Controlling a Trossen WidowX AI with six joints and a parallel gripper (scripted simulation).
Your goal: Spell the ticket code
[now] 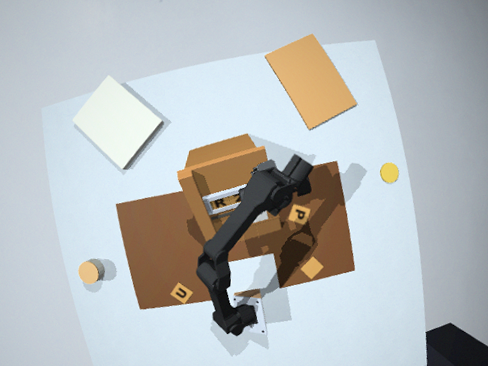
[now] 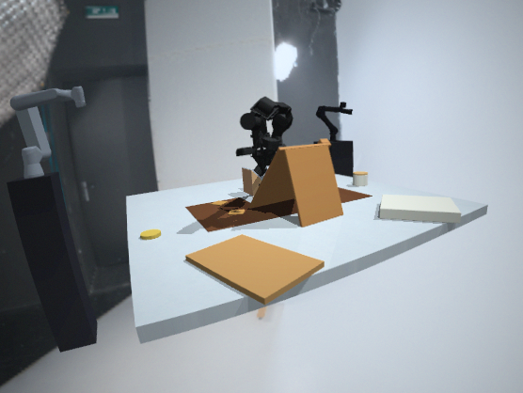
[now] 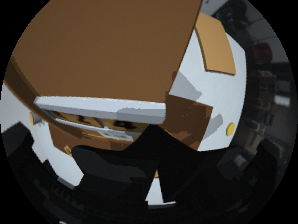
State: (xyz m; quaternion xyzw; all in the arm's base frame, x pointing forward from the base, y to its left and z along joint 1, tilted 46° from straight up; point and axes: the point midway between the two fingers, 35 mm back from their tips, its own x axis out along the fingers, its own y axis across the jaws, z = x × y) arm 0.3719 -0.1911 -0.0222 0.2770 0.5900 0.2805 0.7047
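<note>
Now: gripper tip 70 mm past the white ticket, 70 mm to the right of it and 80 mm above it. The rest, counted from my gripper tip: brown mat: 180 mm behind, 140 mm to the left, 160 mm below; then orange slab: 330 mm ahead, 230 mm to the right, 160 mm below; then cream slab: 340 mm ahead, 460 mm to the left, 140 mm below.
</note>
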